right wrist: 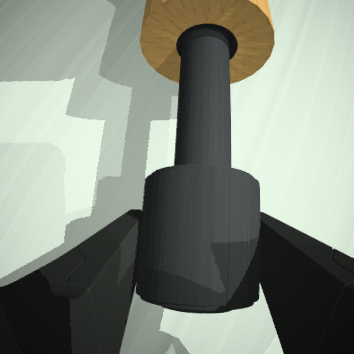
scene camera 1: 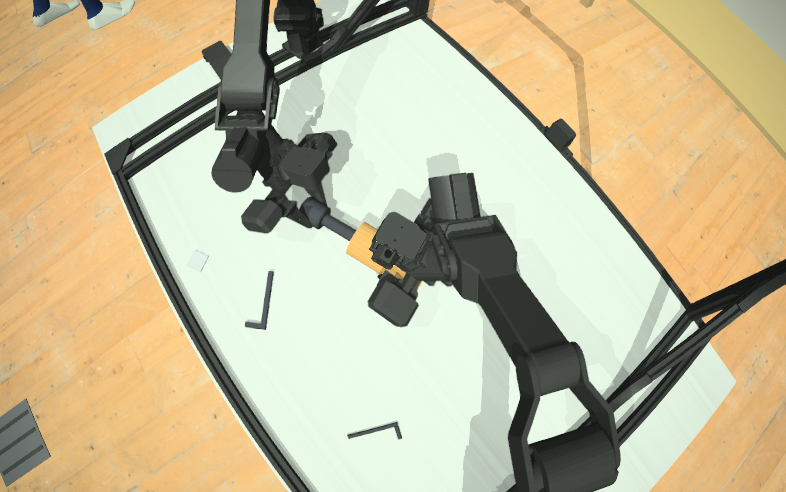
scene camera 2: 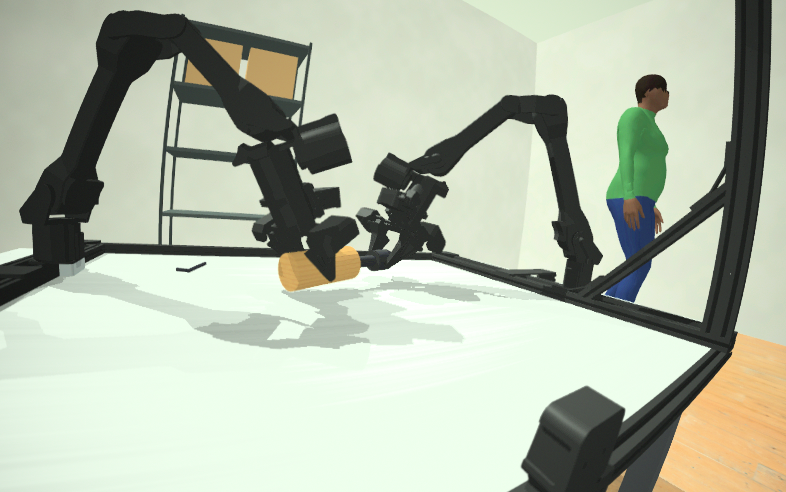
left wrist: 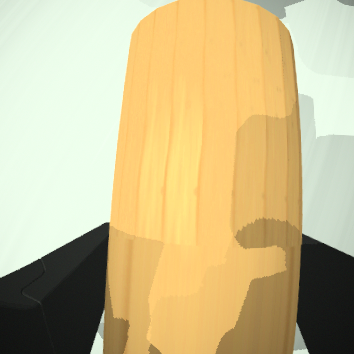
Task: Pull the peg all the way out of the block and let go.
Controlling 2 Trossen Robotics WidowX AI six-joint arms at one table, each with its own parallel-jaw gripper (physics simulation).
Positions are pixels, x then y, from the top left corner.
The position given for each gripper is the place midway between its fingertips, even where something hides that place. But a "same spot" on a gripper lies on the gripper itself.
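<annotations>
The left gripper appears in scene camera 1 [389, 261], in the left wrist view and in scene camera 2, while in the right wrist view the left gripper is out of frame. On the left gripper, [left wrist: 60, 295] and [scene camera 2: 301, 246] are one and the same spot. The right gripper can be seen in scene camera 1 [317, 217], in scene camera 2 and in the right wrist view, but in the left wrist view the right gripper is out of frame. On the right gripper, [right wrist: 85, 293] and [scene camera 2: 398, 241] are one and the same spot. A wooden cylinder block is visible in scene camera 1 [358, 248] and in scene camera 2 [296, 272], and the wooden cylinder block appears in the left wrist view [205, 228] and in the right wrist view [251, 37] too.
</annotations>
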